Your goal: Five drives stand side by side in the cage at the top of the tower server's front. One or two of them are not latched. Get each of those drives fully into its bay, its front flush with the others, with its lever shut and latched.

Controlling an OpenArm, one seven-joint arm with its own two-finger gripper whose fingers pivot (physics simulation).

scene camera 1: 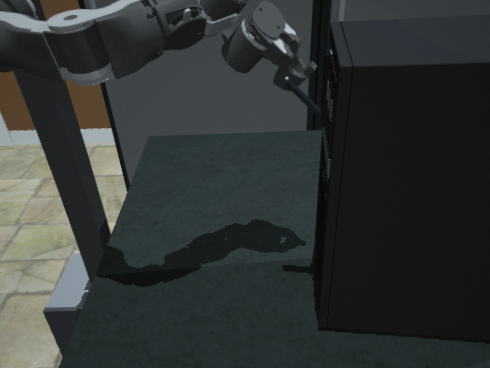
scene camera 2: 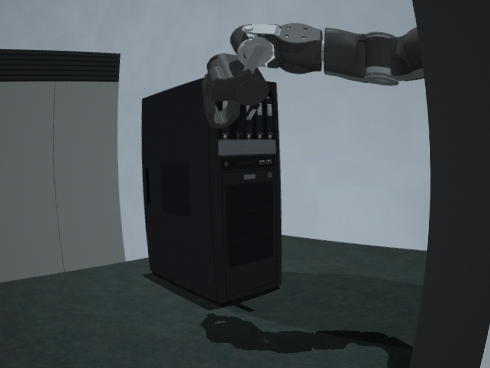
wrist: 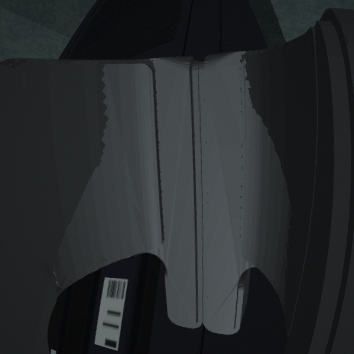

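Observation:
The black tower server stands upright, its drive cage at the top of the front. In scene camera 2 several drives show side by side, the left ones partly behind the gripper. In scene camera 1 an open lever slants up and out from the cage front, its outer end by the gripper. My gripper is shut with nothing between its fingers, close in front of the cage's upper left. In the wrist view a drive's barcode label shows left of the fingertips. Whether the fingers touch the lever is hidden.
The tower stands on a dark green table top. Below the cage are a grey strip and a front panel. The arm reaches in at height. A dark post stands at the right of scene camera 2.

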